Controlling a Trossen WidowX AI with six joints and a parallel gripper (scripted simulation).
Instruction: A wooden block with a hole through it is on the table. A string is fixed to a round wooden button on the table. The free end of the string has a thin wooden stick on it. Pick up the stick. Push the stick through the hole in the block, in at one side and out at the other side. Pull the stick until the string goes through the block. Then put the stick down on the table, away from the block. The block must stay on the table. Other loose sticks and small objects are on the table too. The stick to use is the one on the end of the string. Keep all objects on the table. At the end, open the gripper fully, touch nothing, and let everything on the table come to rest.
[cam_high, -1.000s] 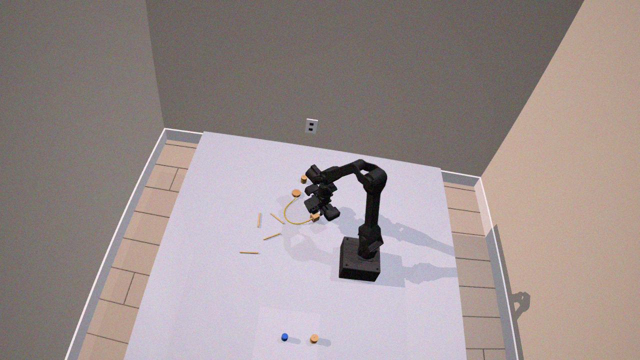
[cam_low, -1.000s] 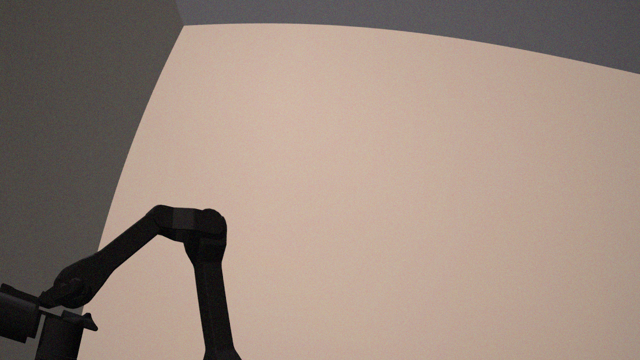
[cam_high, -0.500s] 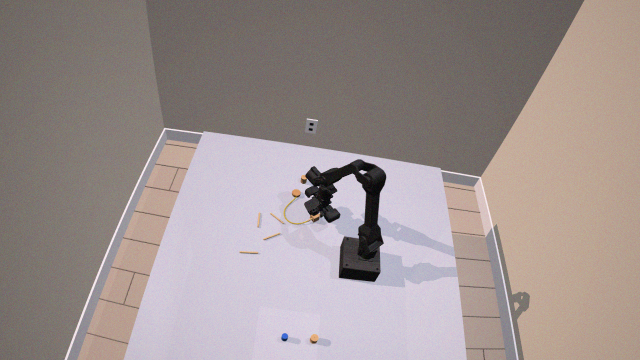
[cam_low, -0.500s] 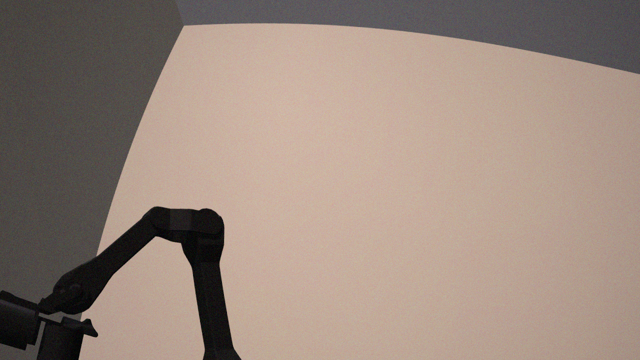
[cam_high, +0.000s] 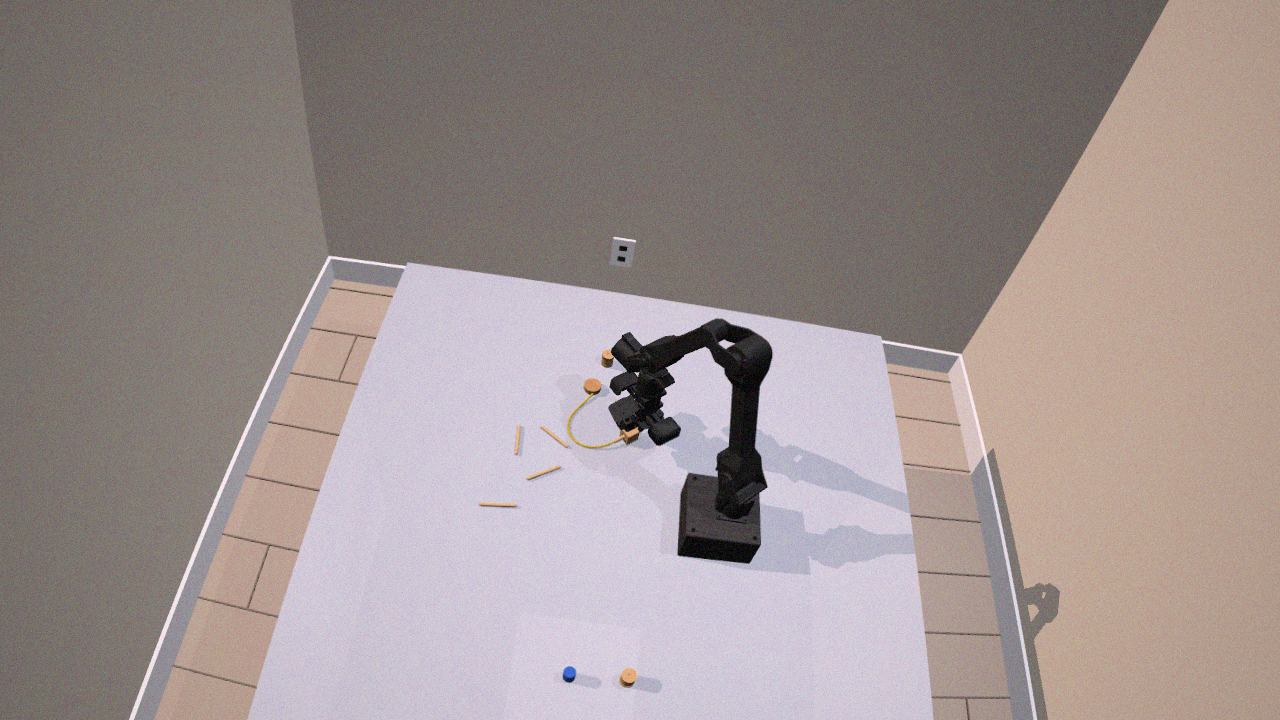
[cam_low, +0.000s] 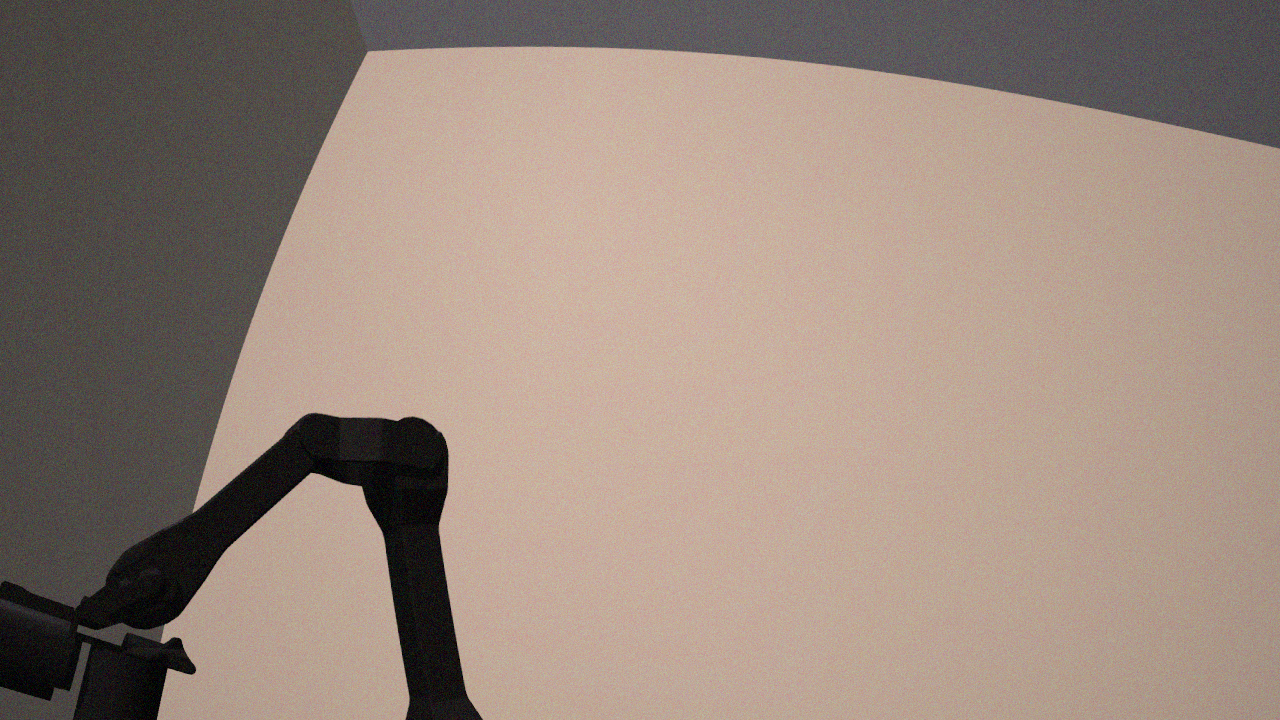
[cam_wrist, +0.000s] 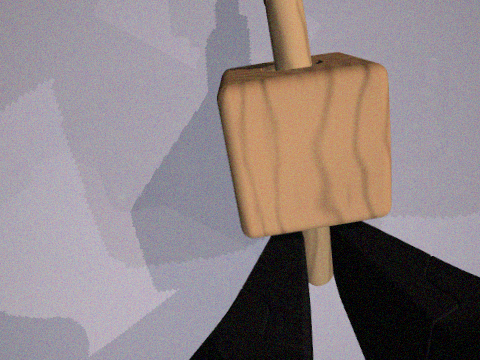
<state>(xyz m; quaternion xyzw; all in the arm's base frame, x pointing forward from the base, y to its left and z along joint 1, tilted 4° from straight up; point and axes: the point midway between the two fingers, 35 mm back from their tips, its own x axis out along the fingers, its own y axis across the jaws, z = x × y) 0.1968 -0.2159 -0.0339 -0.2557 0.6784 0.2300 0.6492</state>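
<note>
Right now the wooden block is 2 cm to the left of my gripper tip and 2 cm ahead of it. The rest, counted from my gripper tip: thin wooden stick: 3 cm to the left, 3 cm ahead; blue peg: 58 cm to the left, 8 cm ahead; round wooden button: 12 cm ahead, 10 cm to the right.
</note>
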